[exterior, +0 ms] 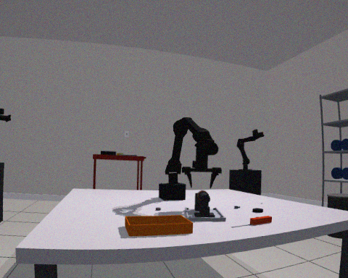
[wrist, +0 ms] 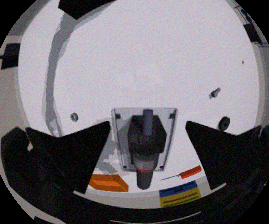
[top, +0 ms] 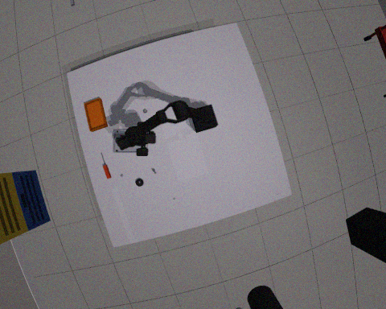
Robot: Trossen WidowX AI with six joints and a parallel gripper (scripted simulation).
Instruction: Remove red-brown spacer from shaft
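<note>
Now: gripper tip 9 cm short of the red-brown spacer, 3 cm to the left of it and 3 cm above it. Round my gripper tip: red-handled screwdriver: 34 cm ahead, 10 cm below, 4 cm to the left; orange tray: 31 cm to the right, 28 cm ahead, 10 cm below.
</note>
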